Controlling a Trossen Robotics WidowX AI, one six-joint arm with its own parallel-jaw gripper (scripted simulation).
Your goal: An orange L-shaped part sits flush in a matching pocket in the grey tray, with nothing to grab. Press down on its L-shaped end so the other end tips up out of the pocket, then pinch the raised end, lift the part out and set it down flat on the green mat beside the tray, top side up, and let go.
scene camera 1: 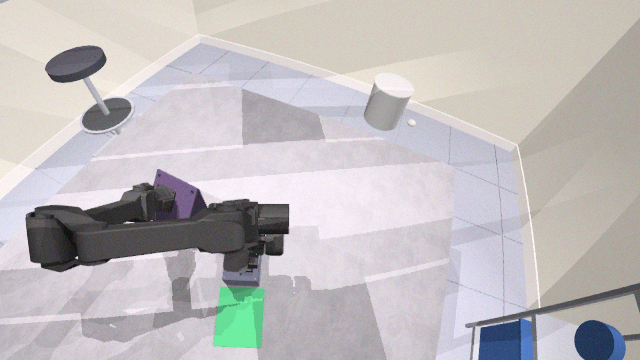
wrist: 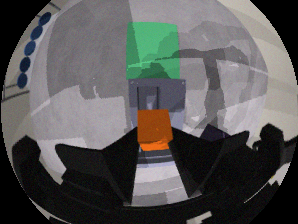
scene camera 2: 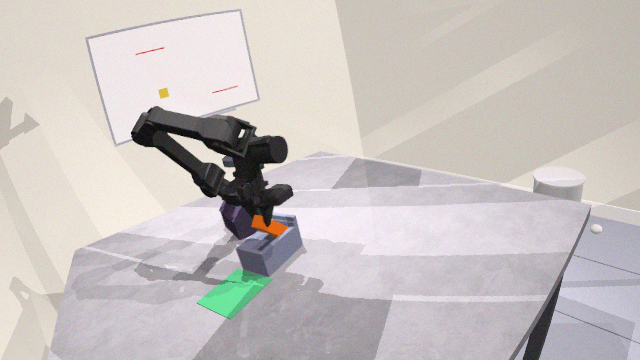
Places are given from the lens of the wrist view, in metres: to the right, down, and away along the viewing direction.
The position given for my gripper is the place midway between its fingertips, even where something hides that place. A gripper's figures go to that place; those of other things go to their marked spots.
my gripper point(wrist: 152, 129): 0.00, 0.02, 0.10
orange L-shaped part point(wrist: 154, 130): 0.00, 0.02, 0.07
green mat point(wrist: 152, 52): 0.00, -0.13, 0.16
The marked spots on the orange L-shaped part and the green mat are 0.17 m apart.
